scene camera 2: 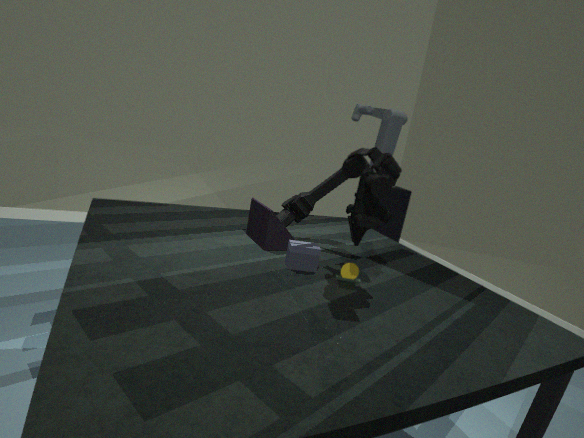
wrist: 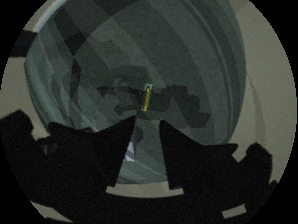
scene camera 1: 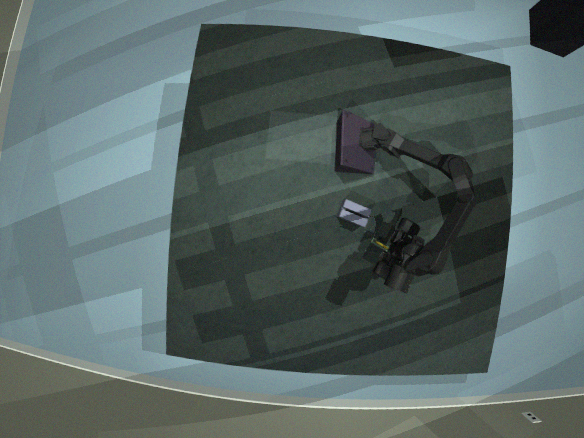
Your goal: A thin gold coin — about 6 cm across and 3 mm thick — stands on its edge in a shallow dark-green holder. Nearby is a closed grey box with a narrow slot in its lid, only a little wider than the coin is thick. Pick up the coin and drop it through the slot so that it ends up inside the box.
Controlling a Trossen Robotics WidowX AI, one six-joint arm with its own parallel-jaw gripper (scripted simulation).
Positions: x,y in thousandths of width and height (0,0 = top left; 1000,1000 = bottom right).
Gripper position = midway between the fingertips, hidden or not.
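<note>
My gripper (scene camera 2: 607,556) is in sight, and I can see it in the wrist view (wrist: 495,538) too.
</note>
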